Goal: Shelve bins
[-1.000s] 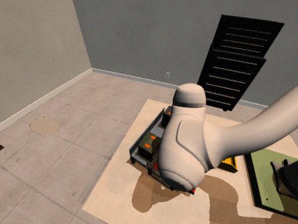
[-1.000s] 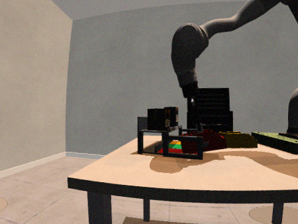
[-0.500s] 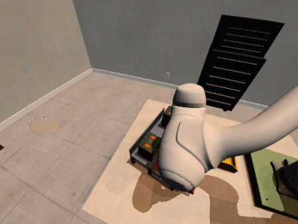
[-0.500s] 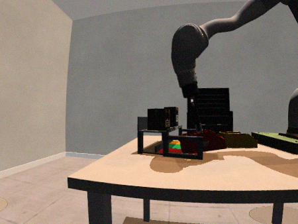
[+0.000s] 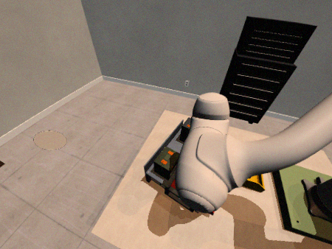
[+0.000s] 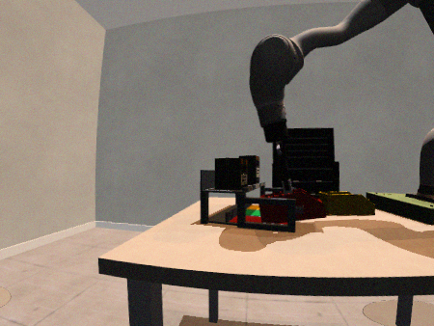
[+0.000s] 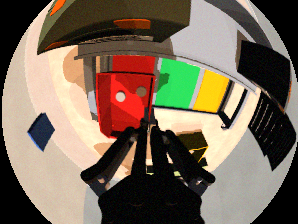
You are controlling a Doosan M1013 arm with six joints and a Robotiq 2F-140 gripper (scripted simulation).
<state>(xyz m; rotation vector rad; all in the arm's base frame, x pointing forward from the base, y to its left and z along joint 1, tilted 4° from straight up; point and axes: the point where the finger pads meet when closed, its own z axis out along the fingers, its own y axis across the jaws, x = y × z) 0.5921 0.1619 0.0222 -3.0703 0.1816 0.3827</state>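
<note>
Right now the red bin is 1 cm behind my hand, 5 cm to the left of it and 4 cm below it. Also, from my hand: yellow bin 23 cm behind, 16 cm to the right, 6 cm below; dark box 14 cm ahead, 20 cm to the right, 7 cm above.
</note>
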